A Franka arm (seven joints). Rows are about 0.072 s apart.
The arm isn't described. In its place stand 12 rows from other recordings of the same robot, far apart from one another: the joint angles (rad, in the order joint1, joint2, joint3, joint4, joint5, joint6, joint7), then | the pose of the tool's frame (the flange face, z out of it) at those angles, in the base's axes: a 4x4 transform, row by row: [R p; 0 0 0 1], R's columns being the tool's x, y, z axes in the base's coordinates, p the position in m.
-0.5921 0.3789 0.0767 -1.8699 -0.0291 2.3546 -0.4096 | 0.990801 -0.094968 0.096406 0.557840; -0.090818 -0.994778 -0.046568 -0.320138; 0.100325 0.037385 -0.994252 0.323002; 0 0 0 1
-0.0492 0.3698 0.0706 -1.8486 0.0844 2.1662 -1.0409 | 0.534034 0.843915 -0.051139 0.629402; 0.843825 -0.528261 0.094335 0.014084; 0.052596 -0.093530 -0.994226 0.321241; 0 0 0 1
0.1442 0.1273 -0.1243 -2.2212 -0.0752 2.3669 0.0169 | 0.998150 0.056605 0.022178 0.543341; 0.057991 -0.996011 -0.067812 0.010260; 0.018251 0.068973 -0.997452 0.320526; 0 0 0 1
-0.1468 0.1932 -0.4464 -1.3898 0.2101 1.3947 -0.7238 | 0.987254 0.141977 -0.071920 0.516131; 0.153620 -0.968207 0.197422 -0.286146; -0.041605 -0.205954 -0.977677 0.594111; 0 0 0 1
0.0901 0.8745 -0.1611 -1.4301 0.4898 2.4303 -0.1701 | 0.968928 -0.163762 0.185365 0.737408; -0.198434 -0.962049 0.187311 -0.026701; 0.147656 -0.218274 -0.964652 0.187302; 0 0 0 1
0.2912 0.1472 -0.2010 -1.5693 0.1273 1.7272 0.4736 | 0.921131 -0.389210 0.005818 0.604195; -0.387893 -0.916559 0.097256 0.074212; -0.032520 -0.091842 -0.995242 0.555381; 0 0 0 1
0.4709 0.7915 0.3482 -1.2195 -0.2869 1.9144 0.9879 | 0.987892 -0.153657 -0.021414 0.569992; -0.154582 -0.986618 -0.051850 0.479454; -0.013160 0.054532 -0.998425 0.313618; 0 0 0 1
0.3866 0.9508 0.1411 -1.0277 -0.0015 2.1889 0.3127 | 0.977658 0.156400 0.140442 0.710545; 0.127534 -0.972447 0.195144 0.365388; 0.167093 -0.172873 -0.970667 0.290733; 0 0 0 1
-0.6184 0.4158 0.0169 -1.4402 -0.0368 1.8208 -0.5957 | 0.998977 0.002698 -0.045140 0.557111; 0.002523 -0.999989 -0.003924 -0.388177; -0.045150 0.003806 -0.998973 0.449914; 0 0 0 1
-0.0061 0.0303 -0.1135 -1.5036 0.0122 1.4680 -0.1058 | 0.997849 -0.013510 -0.064153 0.549775; -0.012477 -0.999786 0.016480 -0.063593; -0.064362 -0.015645 -0.997804 0.630512; 0 0 0 1
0.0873 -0.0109 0.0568 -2.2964 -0.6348 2.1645 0.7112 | 0.981133 -0.185069 0.055924 0.500780; -0.134673 -0.861760 -0.489114 0.049030; 0.138713 0.472354 -0.870425 0.349492; 0 0 0 1
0.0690 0.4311 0.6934 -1.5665 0.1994 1.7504 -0.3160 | 0.535395 0.740837 -0.405602 0.492838; 0.844429 -0.479234 0.239320 0.414344; -0.017081 -0.470633 -0.882164 0.438041; 0 0 0 1
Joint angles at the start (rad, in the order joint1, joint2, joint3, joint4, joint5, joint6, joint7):
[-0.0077 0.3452 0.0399 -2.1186 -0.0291 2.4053 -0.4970]
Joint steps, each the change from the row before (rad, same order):
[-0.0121 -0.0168 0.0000 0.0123 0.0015 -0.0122 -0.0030]
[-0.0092 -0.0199 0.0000 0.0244 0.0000 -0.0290 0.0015]
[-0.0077 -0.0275 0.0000 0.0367 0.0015 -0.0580 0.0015]
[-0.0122 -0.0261 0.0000 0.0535 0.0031 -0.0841 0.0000]
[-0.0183 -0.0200 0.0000 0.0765 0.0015 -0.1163 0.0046]
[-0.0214 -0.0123 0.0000 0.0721 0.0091 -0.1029 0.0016]
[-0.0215 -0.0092 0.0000 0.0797 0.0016 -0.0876 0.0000]
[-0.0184 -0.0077 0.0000 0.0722 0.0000 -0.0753 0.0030]
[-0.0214 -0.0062 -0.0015 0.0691 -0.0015 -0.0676 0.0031]
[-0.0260 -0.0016 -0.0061 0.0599 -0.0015 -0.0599 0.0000]
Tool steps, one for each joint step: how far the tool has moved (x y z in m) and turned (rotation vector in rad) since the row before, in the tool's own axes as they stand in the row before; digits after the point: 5 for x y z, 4 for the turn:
[-0.00046 0.00801 -0.01362 -0.0077 0.0149 0.0106]
[0.00207 0.00778 -0.01908 -0.0085 0.0127 0.0113]
[0.00273 0.00741 -0.02649 -0.0038 0.0049 0.0112]
[0.00180 0.01011 -0.03130 0.0026 -0.0039 0.0154]
[-0.00022 0.01346 -0.03618 0.0094 -0.0177 0.0253]
[-0.00342 0.01324 -0.03180 0.0159 -0.0126 0.0284]
[-0.00353 0.01348 -0.03563 0.0012 0.0021 0.0230]
[-0.00472 0.01075 -0.03260 -0.0017 0.0043 0.0221]
[-0.00745 0.01252 -0.03098 -0.0044 0.0063 0.0264]
[-0.01087 0.01692 -0.02435 -0.0018 0.0006 0.0325]

